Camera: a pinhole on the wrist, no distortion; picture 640 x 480 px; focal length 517.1 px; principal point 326.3 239.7 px. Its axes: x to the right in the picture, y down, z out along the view. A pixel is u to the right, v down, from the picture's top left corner.
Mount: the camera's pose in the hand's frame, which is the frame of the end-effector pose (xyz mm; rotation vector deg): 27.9 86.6 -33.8 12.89 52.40 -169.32
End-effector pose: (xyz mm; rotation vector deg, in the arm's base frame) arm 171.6 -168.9 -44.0 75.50 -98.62 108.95
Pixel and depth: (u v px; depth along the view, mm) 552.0 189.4 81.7
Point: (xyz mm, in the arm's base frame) 162.6 -203.2 -92.3
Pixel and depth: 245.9 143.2 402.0
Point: 360.9 -467.7 -6.3
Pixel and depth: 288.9 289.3 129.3
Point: 186.3 -236.7 -37.3
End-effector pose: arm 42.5 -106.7 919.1 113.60 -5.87 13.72
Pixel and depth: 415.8 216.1 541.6
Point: -4.1 -401.1 551.7
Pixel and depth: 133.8 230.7 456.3
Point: 251.4 -368.8 655.4
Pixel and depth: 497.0 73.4 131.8
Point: 10.6 -210.3 917.9
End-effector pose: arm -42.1 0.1 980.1 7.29 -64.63 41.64
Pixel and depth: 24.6 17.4 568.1
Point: -440.0 -176.5 1490.5
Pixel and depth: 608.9 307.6 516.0
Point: -199.0 -479.1 918.9
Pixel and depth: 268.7 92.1 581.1
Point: -400.7 -318.6 1254.4
